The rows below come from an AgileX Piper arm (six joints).
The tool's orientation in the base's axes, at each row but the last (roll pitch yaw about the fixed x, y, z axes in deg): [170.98 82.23 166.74]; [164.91 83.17 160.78]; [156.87 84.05 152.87]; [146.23 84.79 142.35]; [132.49 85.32 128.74]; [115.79 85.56 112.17]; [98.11 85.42 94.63]
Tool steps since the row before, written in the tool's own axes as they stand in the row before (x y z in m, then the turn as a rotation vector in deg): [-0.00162 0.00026 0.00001 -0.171 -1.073 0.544]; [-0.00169 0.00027 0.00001 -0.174 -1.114 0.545]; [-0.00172 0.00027 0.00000 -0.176 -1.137 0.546]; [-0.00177 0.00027 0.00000 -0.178 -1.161 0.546]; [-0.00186 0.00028 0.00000 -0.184 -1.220 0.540]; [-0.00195 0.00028 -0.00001 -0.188 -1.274 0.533]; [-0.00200 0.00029 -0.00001 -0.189 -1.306 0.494]
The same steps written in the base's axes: [0.00024 0.00021 0.00161 0.479 -1.114 0.074]; [0.00022 0.00020 0.00169 0.477 -1.155 0.076]; [0.00018 0.00019 0.00172 0.477 -1.178 0.077]; [0.00015 0.00017 0.00178 0.475 -1.202 0.077]; [0.00011 0.00016 0.00187 0.466 -1.261 0.080]; [0.00006 0.00014 0.00196 0.455 -1.315 0.081]; [0.00002 0.00013 0.00202 0.415 -1.344 0.080]
